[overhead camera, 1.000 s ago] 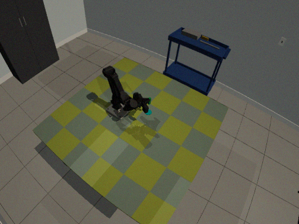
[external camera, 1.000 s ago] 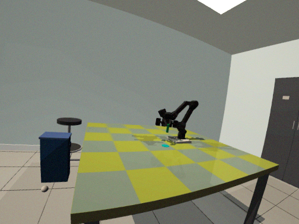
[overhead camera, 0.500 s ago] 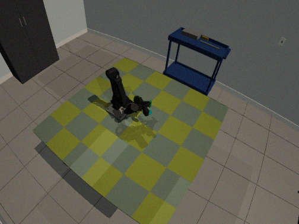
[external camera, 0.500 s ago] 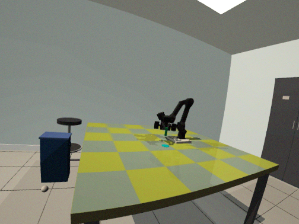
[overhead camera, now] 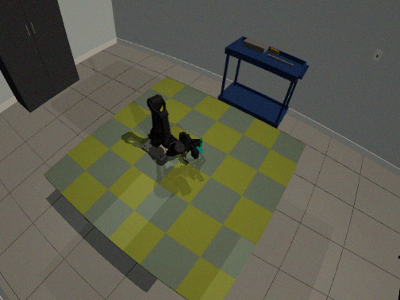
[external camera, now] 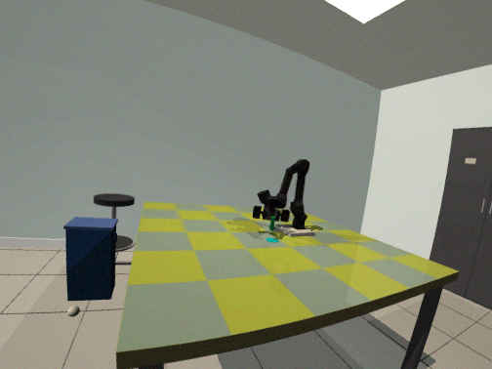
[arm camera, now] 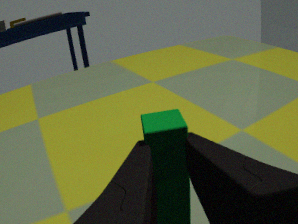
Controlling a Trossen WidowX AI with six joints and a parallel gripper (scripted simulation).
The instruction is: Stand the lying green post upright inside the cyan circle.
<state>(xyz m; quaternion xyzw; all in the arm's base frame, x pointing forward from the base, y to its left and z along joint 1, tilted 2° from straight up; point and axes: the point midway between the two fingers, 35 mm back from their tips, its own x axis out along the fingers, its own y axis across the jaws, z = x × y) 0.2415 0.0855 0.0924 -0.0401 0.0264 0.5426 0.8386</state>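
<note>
Now: the cyan circle 10 cm below my gripper tip and 1 cm behind it. The rest, counted from my gripper tip: green post (2 cm below).
</note>
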